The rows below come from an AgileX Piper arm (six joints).
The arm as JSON. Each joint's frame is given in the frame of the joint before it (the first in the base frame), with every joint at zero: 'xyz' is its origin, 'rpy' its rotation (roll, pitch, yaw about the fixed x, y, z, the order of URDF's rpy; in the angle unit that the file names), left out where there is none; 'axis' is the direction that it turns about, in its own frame. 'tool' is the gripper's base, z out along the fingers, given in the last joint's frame.
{
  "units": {
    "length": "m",
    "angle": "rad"
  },
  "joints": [
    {
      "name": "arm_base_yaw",
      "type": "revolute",
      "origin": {
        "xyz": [
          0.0,
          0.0,
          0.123
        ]
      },
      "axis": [
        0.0,
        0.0,
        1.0
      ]
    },
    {
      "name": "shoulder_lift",
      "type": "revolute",
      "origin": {
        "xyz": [
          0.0,
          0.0,
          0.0
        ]
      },
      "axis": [
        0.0,
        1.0,
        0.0
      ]
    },
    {
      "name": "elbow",
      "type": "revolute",
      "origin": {
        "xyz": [
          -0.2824,
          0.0,
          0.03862
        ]
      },
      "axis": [
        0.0,
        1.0,
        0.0
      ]
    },
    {
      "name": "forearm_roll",
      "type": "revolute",
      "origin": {
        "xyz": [
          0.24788,
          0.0,
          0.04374
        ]
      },
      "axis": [
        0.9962,
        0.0,
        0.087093
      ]
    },
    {
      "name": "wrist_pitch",
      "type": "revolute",
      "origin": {
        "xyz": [
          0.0,
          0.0,
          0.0
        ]
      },
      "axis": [
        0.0,
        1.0,
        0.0
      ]
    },
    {
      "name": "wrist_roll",
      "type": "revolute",
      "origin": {
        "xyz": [
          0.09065,
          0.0,
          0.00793
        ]
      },
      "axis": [
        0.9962,
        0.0,
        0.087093
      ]
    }
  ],
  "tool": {
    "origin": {
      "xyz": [
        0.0,
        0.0,
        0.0
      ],
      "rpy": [
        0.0,
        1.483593,
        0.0
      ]
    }
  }
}
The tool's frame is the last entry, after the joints.
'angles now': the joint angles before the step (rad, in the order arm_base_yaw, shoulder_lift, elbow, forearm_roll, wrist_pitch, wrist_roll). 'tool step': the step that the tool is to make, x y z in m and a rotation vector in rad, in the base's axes. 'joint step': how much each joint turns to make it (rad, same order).
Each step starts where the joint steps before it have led.
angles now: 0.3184 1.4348 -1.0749 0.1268 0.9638 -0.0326
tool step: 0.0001 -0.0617 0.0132 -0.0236 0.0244 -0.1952
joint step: -0.2211 -0.0502 -0.0083 -0.0172 0.0890 -0.0123
